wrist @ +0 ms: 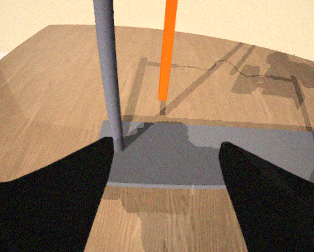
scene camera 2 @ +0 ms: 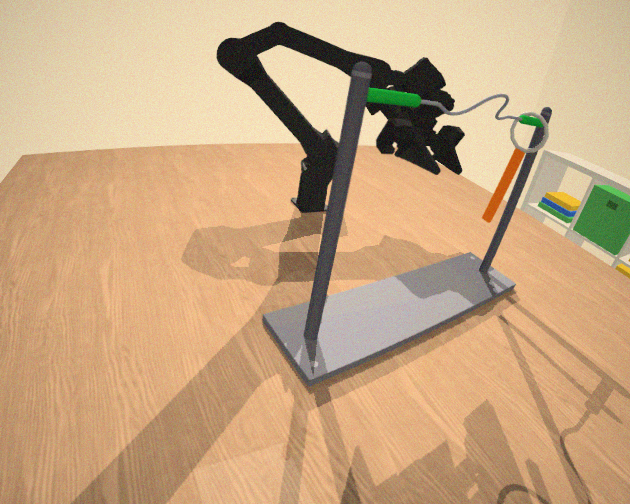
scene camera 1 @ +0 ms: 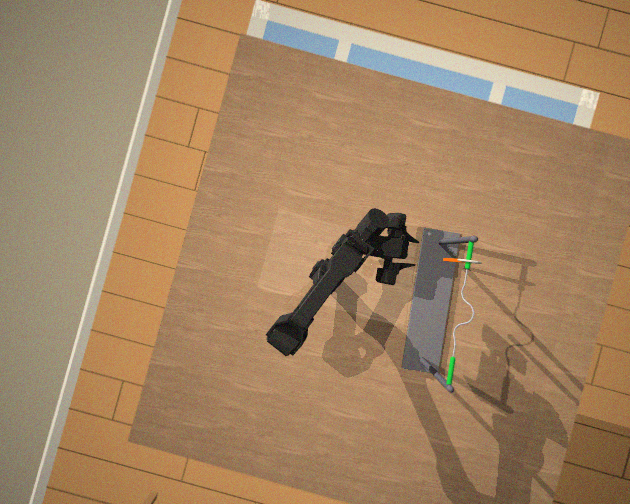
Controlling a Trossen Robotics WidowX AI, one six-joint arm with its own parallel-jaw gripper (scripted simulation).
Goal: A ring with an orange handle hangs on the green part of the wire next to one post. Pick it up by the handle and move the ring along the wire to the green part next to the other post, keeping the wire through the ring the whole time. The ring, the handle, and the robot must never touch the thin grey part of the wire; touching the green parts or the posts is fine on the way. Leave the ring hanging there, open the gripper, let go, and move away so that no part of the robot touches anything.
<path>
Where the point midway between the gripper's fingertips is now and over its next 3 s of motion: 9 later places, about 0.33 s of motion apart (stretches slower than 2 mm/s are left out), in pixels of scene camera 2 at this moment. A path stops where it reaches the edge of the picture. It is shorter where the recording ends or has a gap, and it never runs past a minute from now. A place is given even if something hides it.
The gripper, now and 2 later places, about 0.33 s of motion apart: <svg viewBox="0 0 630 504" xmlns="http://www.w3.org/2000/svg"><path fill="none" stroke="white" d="M450 173L445 163L444 161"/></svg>
</path>
